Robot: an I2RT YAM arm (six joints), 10 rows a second.
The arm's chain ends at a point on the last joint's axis. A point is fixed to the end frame.
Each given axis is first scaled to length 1.
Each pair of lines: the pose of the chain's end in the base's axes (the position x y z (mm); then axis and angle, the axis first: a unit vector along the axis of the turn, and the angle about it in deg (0 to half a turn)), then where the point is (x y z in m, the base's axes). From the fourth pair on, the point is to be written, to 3 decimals.
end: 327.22 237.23 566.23 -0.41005 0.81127 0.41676 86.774
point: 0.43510 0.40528 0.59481
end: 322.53 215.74 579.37 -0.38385 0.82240 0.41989 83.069
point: 0.43717 0.37679 0.61957
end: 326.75 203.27 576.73 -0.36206 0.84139 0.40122 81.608
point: 0.44939 0.35785 0.61873
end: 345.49 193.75 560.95 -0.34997 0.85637 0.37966 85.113
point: 0.472 0.348 0.590
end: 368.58 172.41 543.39 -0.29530 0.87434 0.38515 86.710
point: 0.502 0.321 0.571
